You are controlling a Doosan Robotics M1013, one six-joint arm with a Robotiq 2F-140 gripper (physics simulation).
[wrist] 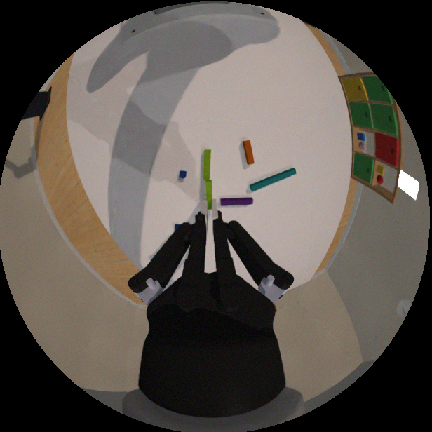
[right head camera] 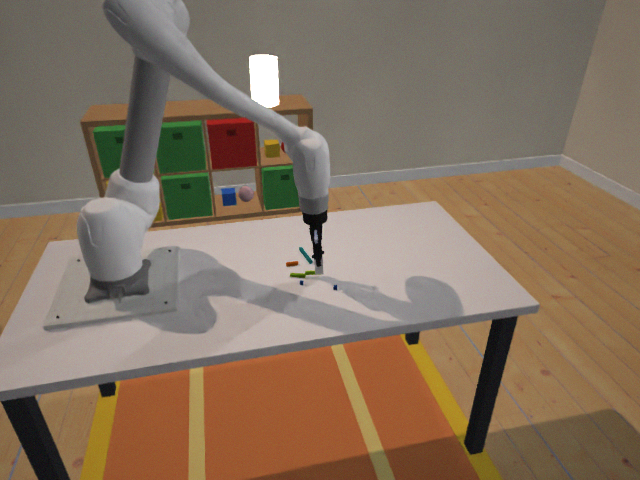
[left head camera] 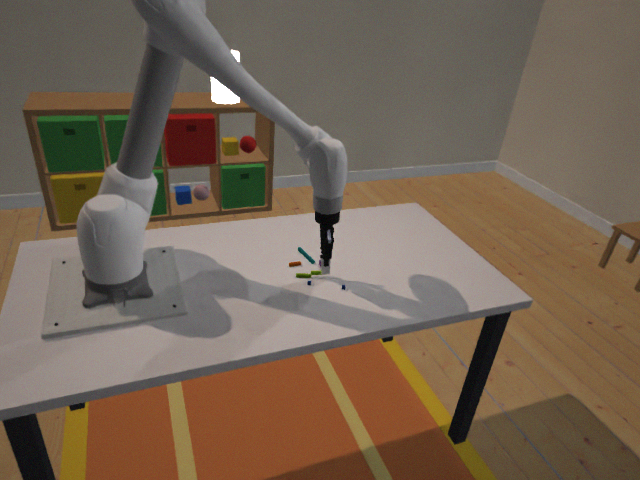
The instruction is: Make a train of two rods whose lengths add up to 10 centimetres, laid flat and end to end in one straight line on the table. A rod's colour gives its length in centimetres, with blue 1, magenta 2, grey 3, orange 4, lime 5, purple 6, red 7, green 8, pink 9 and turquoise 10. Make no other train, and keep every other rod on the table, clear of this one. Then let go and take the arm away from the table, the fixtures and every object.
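Pixels of known places: gripper, fingertip midpoint: (right head camera: 319, 272) (left head camera: 325, 272); arm's base, origin of the base link: (right head camera: 120, 281) (left head camera: 117, 284).
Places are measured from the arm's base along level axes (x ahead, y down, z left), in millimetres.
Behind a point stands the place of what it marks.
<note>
My gripper (left head camera: 325, 269) @(x 624, y 1, z -116 mm) (right head camera: 318, 269) @(x 624, y 1, z -116 mm) (wrist: 209, 206) is shut on one end of a lime rod (left head camera: 315, 272) @(x 591, y -1, z -110 mm) (right head camera: 309, 272) @(x 591, y -1, z -111 mm) (wrist: 209, 190), low at the table. A second lime rod (left head camera: 303, 275) @(x 553, y 9, z -102 mm) (right head camera: 297, 275) @(x 553, y 9, z -102 mm) (wrist: 207, 165) lies flat at its other end. The two run nearly in one line, with a slight sideways step where their ends meet; I cannot tell whether they touch. A purple rod (wrist: 236, 201) lies beside the fingers, nearly square to the held rod. A turquoise rod (left head camera: 306, 255) @(x 607, y 8, z 8 mm) (right head camera: 305, 255) @(x 607, y 9, z 9 mm) (wrist: 273, 179) and an orange rod (left head camera: 294, 264) @(x 548, y 10, z -32 mm) (right head camera: 292, 263) @(x 552, y 8, z -30 mm) (wrist: 248, 152) lie apart from them.
A blue rod (left head camera: 309, 282) @(x 557, y 8, z -145 mm) (right head camera: 301, 282) @(x 556, y 8, z -145 mm) (wrist: 183, 174) lies on the other side of the lime rods from the orange one. Another blue rod (left head camera: 343, 287) @(x 651, y 9, z -200 mm) (right head camera: 334, 287) @(x 651, y 9, z -198 mm) (wrist: 177, 227) is partly hidden by my finger in the wrist view. The arm's base plate (left head camera: 116, 317) @(x -11, y 3, z -151 mm) is on the table's left.
</note>
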